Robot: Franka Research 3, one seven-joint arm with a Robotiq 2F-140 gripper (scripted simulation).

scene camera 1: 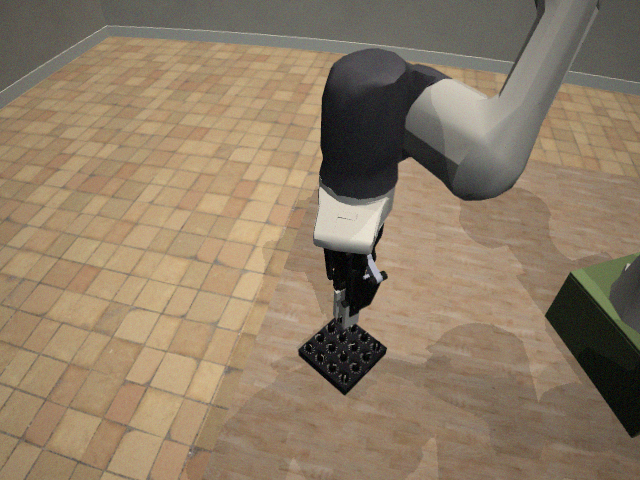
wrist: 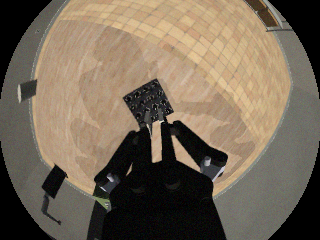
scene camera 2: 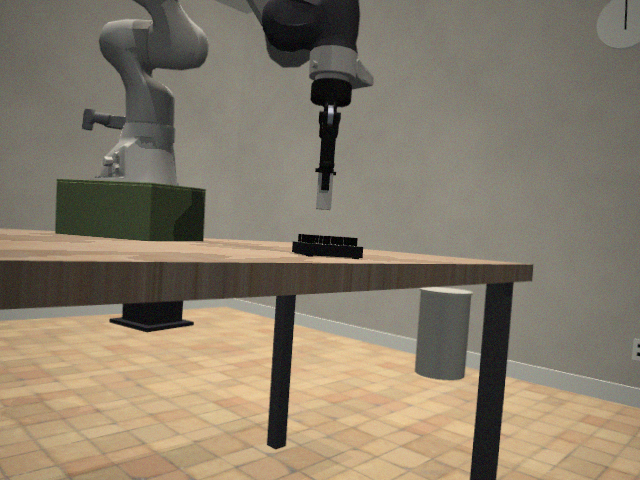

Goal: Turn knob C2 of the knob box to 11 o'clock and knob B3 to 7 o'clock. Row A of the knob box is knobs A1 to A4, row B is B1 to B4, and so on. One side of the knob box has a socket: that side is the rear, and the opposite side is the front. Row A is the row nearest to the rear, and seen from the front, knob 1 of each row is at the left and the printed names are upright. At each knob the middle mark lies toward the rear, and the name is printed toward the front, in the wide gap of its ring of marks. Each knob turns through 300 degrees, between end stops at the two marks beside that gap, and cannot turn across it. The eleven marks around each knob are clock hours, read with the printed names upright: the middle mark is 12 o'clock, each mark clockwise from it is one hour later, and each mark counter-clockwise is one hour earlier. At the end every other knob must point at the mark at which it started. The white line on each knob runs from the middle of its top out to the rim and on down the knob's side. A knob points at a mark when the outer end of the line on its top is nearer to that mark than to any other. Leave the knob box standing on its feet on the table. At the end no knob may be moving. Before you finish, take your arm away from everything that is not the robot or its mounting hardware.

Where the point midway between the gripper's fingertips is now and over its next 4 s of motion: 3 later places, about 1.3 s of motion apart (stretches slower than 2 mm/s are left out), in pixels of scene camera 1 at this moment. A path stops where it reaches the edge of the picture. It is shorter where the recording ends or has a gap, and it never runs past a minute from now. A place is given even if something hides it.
The gripper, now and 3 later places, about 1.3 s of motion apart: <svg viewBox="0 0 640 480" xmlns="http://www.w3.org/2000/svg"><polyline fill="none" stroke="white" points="345,318 344,328 343,332 343,336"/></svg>
